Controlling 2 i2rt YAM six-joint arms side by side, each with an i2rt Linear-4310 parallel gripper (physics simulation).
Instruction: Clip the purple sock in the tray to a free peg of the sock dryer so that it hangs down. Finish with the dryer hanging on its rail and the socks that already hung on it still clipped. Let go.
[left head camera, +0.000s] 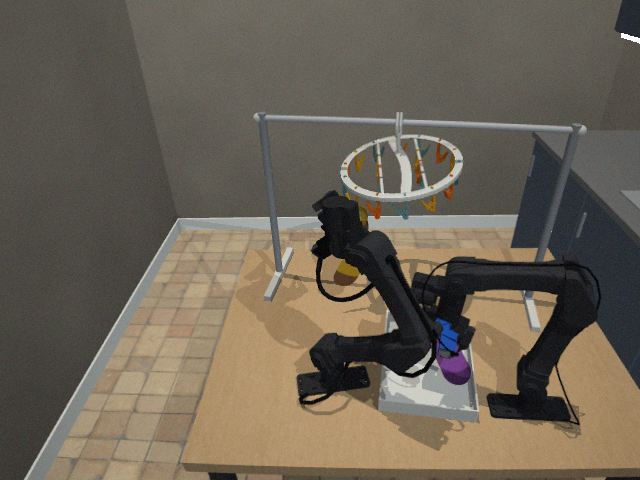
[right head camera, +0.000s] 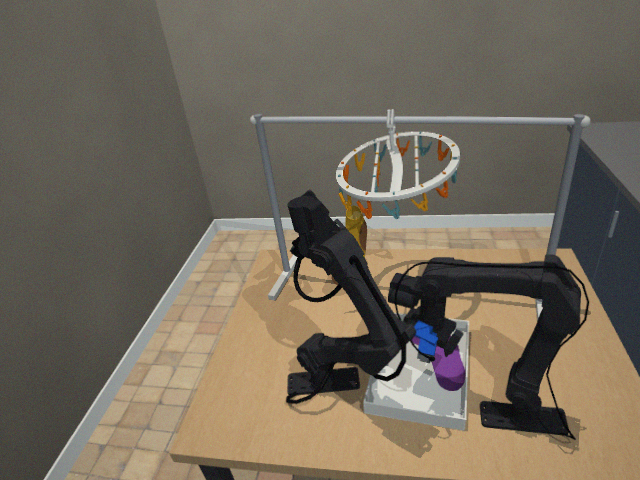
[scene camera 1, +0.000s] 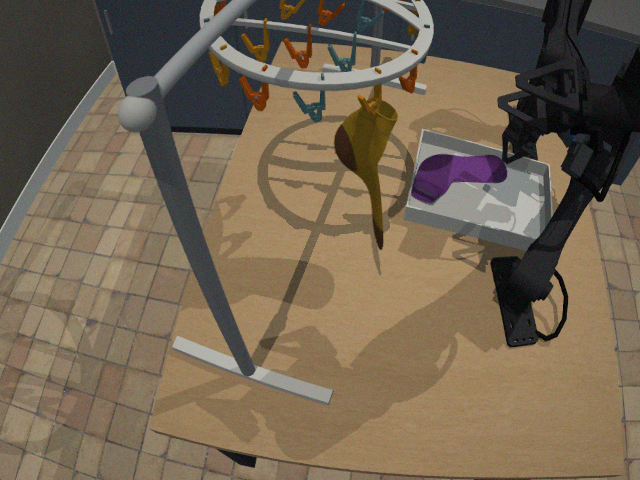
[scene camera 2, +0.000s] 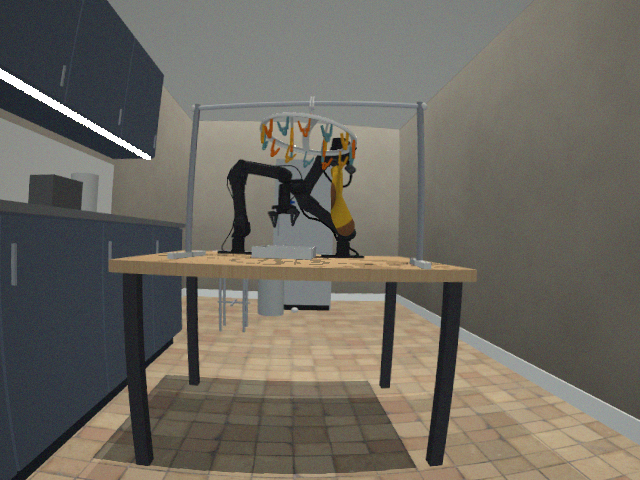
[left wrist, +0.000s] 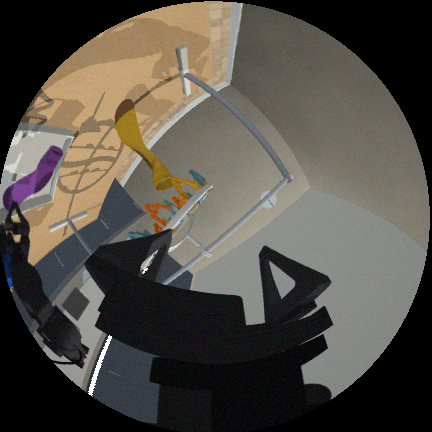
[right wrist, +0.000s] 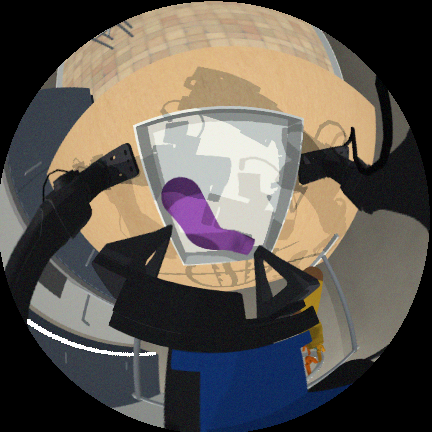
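The purple sock (left head camera: 454, 367) (right head camera: 448, 364) (scene camera 1: 460, 167) (left wrist: 35, 184) (right wrist: 195, 215) lies in the tray (left head camera: 429, 411) (right head camera: 416, 415) (scene camera 1: 454, 227). My right gripper (scene camera 2: 284, 225) (right wrist: 216, 240) is open and empty, pointing down above the sock and tray. My left gripper (left wrist: 218, 243) is open and empty, raised near the dryer; the ring shows beyond its fingers in the left wrist view. The sock dryer (left head camera: 382, 196) (right head camera: 361, 193) (scene camera 1: 289, 75) hangs by its hook on the rail (left head camera: 320, 120) (right head camera: 320, 119). A mustard sock (right head camera: 354, 227) (scene camera 1: 367, 139) (scene camera 2: 341, 206) (left wrist: 132, 135) hangs clipped from its rim. Several pegs hold no sock.
The rail's posts (left head camera: 269, 196) (left head camera: 558, 196) stand on feet at both sides of the table. My left arm (left head camera: 395, 294) reaches up from the left of the tray. My right arm (left head camera: 516, 276) arches in from the right, and the two arms overlap in the head views.
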